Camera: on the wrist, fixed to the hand. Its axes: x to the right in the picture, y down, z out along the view.
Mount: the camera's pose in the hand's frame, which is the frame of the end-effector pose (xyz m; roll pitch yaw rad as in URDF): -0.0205 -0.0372 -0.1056 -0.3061 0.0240 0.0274
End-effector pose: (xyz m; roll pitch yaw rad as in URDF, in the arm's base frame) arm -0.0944 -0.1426 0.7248 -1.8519 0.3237 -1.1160
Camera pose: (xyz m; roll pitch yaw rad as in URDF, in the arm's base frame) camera -0.1757 -0.1838 0.7930 -2.1690 0.3432 -1.1486
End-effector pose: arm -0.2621 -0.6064 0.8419 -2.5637 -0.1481 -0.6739
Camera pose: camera -0.3070 -0.6045 0.9465 -2.8647 -0.1531 -0.7104
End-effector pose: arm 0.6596 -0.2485 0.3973 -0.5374 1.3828 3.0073
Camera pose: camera 0.7447 -0.1732 0.4040 -0.7714 1.4170 3.0808
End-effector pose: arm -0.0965 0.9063 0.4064 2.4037 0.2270 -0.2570
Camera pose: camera -0.0792 1.0037 0.4628 2.0964 0.1908 -0.2612
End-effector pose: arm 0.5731 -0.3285 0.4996 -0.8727 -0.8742 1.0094
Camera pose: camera 0.6709 -0.3699 0.4586 -1.1782 -0.8378 1.0082
